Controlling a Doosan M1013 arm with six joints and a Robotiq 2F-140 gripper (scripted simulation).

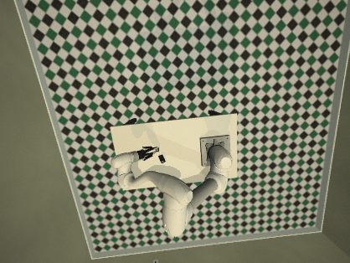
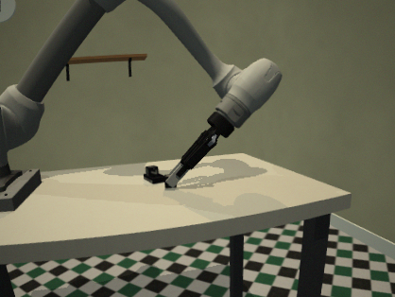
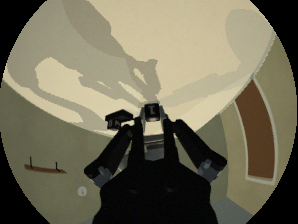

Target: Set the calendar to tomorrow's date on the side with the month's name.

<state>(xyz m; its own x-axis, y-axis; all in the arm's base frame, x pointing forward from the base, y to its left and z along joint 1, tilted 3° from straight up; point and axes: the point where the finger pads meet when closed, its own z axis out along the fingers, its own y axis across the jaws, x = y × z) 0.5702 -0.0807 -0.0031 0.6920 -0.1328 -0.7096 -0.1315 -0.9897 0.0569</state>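
My gripper is now 20 mm past the black calendar cube and 20 mm above it. The rest, counted from my hand: calendar tray: 110 mm to the left, 50 mm behind, 30 mm below.
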